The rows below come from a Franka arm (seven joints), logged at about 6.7 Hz.
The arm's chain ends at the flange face. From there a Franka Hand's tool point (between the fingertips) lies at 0.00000 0.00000 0.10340 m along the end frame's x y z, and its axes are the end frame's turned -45 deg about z.
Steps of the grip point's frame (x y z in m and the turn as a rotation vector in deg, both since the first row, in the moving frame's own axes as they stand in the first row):
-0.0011 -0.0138 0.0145 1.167 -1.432 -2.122
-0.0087 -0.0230 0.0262 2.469 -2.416 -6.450
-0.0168 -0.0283 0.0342 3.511 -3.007 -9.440
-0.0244 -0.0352 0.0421 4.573 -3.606 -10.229
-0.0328 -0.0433 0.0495 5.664 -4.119 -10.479
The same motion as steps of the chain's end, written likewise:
-0.0072 -0.0094 0.0146 -0.187 -1.838 -2.122
-0.0162 -0.0104 0.0264 0.037 -3.454 -6.450
-0.0236 -0.0082 0.0345 0.356 -4.609 -9.440
-0.0317 -0.0073 0.0426 0.684 -5.783 -10.229
-0.0412 -0.0066 0.0503 1.092 -6.918 -10.479

